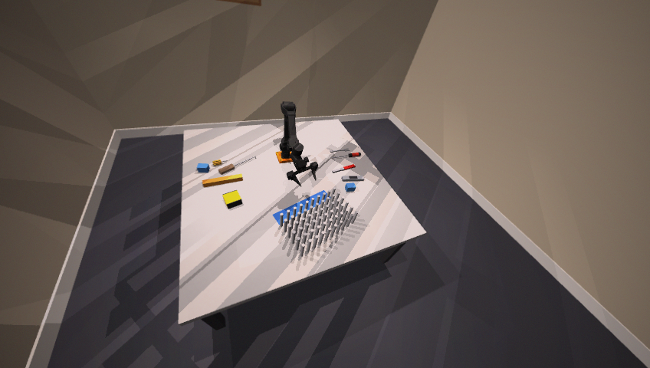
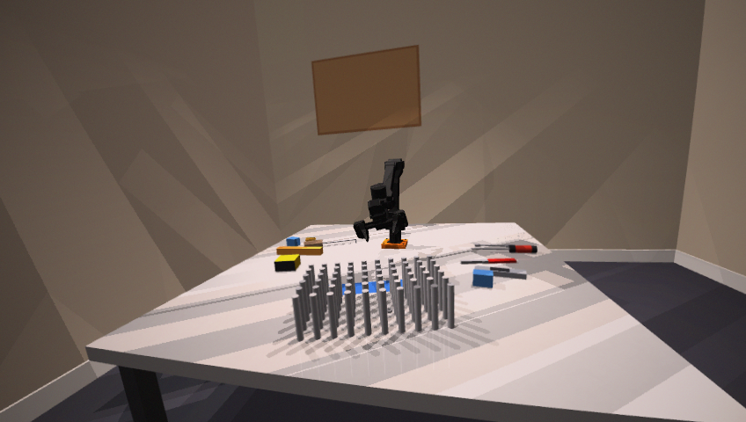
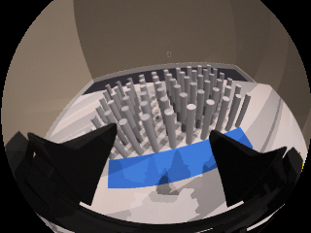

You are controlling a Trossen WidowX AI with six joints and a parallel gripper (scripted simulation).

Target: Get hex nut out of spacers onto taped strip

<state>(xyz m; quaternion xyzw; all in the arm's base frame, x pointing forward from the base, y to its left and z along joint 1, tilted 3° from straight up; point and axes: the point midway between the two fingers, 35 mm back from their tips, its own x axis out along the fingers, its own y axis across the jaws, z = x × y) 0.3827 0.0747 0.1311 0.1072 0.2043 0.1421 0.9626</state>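
Right now my gripper tip is 180 mm past the orange bar, 480 mm to the left of it and 140 mm above it. The rest, counted from my gripper tip: grey tool 160 mm behind, 360 mm to the left, 140 mm below; red-handled tool 260 mm behind, 320 mm to the left, 150 mm below; blue taped strip 40 mm ahead, 20 mm to the right, 160 mm below.
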